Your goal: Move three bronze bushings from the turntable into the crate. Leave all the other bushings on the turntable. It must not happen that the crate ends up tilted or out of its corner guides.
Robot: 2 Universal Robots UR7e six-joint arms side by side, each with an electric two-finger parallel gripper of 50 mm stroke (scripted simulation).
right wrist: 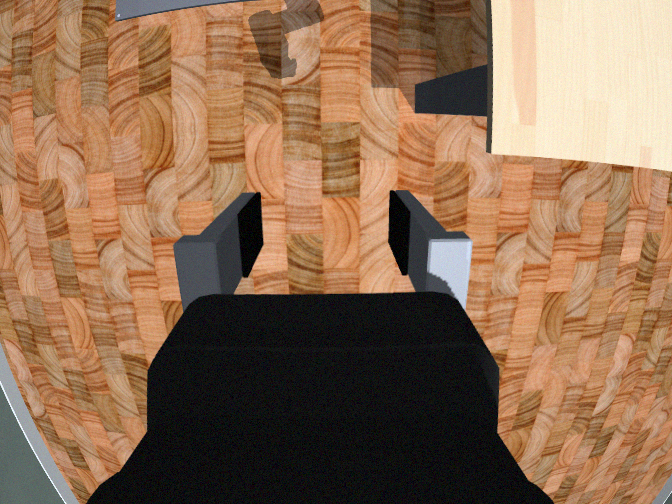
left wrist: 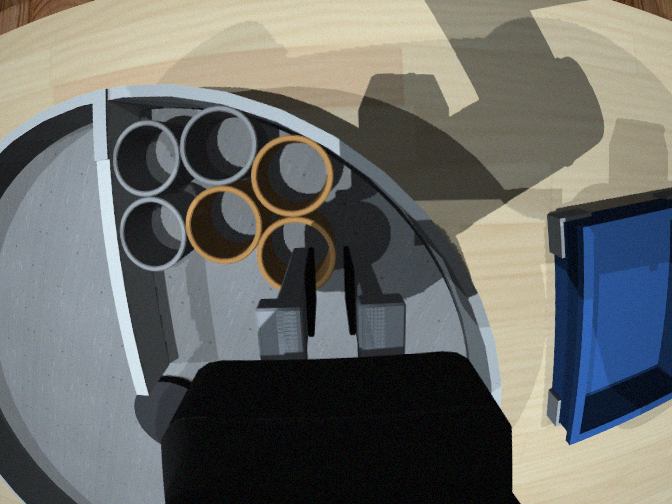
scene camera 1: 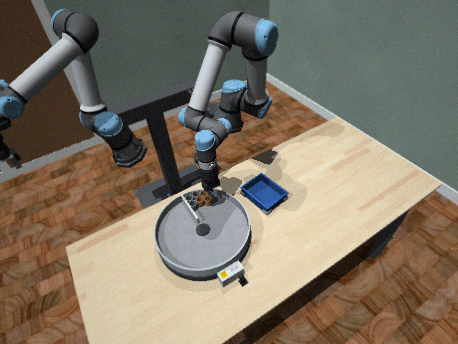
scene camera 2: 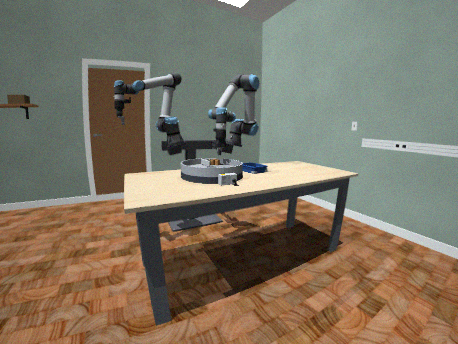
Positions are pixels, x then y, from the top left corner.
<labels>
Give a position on a grey bushing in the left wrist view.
At 129, 156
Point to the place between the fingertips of my left gripper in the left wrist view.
329, 273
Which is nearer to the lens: the bronze bushing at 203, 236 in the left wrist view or the blue crate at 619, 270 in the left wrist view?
The bronze bushing.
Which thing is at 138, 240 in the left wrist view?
A grey bushing.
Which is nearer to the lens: the bronze bushing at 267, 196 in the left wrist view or the blue crate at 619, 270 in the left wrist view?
The bronze bushing.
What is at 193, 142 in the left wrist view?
A grey bushing.
</labels>
